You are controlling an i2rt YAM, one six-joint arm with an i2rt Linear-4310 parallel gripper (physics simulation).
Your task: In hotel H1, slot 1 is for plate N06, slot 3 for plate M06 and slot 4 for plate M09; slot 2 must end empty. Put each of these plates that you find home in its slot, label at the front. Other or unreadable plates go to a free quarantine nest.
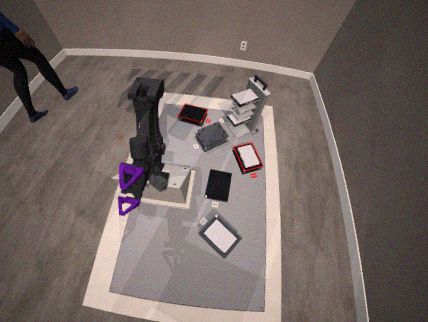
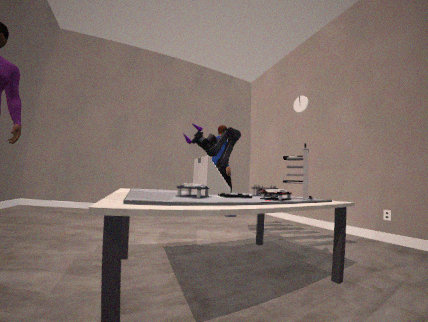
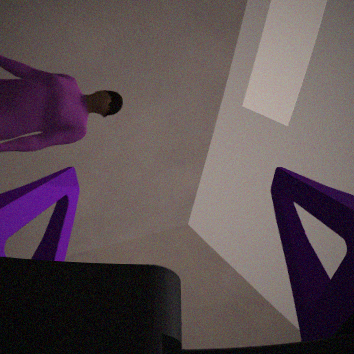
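Pixels of known places: gripper, fingertip midpoint: (image 1: 121, 202) (image 2: 187, 128) (image 3: 174, 177); arm's base, link origin: (image 2: 212, 175).
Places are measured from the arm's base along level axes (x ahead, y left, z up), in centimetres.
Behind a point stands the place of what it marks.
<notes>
My gripper (image 1: 124, 195) {z 31.2, x 2.7, y -23.2 cm} (image 2: 189, 129) {z 31.2, x 2.7, y -23.2 cm} (image 3: 174, 177) {z 31.2, x 2.7, y -23.2 cm} is open and empty, raised high above the arm's base, away from the plates. Hotel H1 (image 1: 259, 102) {z 11.8, x 51.6, y 36.4 cm} (image 2: 306, 172) {z 3.4, x 54.2, y 35.8 cm} stands at the far end. A white-topped plate (image 1: 244, 97) (image 2: 293, 158) lies on its top shelf and a dark-edged plate (image 1: 239, 119) (image 2: 293, 181) on its lowest shelf; the two thin shelves between look bare. A white plate (image 1: 248, 155) {z -7.6, x 48.2, y 14.5 cm} lies on a red-edged nest (image 1: 243, 169) {z -9.0, x 45.1, y 6.4 cm}. Another white plate (image 1: 220, 235) {z -6.6, x 32.1, y -27.9 cm} lies on a grey nest (image 1: 226, 253) {z -6.7, x 34.4, y -34.8 cm}. Plate labels are unreadable.
A red-edged black nest (image 1: 193, 114) {z -9.0, x 15.3, y 43.9 cm} is at the back; I cannot tell whether it holds a plate. A grey pinned nest (image 1: 211, 136) {z -7.1, x 27.1, y 25.8 cm} is near the hotel. A flat black pad (image 1: 218, 185) {z -11.9, x 31.7, y -2.2 cm} lies mid-table. A slanted grey block (image 1: 175, 187) {z 11.4, x 13.0, y -11.8 cm} stands beside the arm.
</notes>
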